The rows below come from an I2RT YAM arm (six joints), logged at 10 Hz.
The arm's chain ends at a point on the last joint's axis. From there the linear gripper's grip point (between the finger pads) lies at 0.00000 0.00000 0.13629 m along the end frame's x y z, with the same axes.
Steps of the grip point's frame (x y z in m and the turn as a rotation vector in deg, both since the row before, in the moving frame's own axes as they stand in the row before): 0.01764, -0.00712, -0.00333, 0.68, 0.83, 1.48; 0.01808, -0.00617, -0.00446, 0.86, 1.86, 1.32; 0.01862, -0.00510, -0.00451, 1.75, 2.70, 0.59; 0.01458, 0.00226, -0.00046, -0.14, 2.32, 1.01; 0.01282, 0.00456, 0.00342, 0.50, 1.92, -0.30
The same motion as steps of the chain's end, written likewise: 0.01565, -0.00553, -0.00331, 0.68, 0.83, 1.48; 0.01363, -0.00418, -0.00437, 0.86, 1.86, 1.32; 0.01218, -0.00097, -0.00430, 1.75, 2.70, 0.59; 0.00907, 0.00188, -0.00035, -0.14, 2.32, 1.01; 0.00826, 0.00576, 0.00350, 0.50, 1.92, -0.30
